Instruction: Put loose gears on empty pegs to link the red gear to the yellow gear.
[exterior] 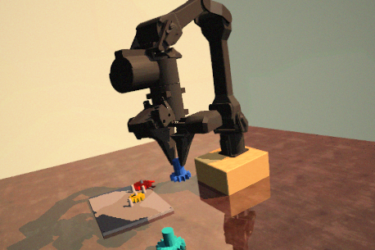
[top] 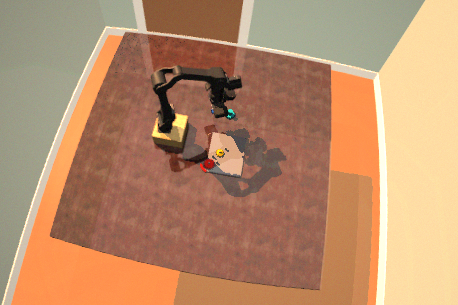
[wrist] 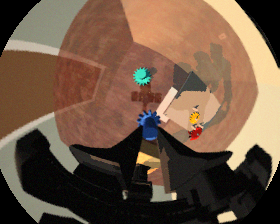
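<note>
My gripper tip is now 17 cm to the left of the yellow gear, 11 cm above it and 4 cm short of it. Round my gripper tip: teal gear: 11 cm below, 7 cm ahead, 5 cm to the left; then red gear: 24 cm to the right, 11 cm below, 1 cm behind; then blue gear: 1 cm below.
</note>
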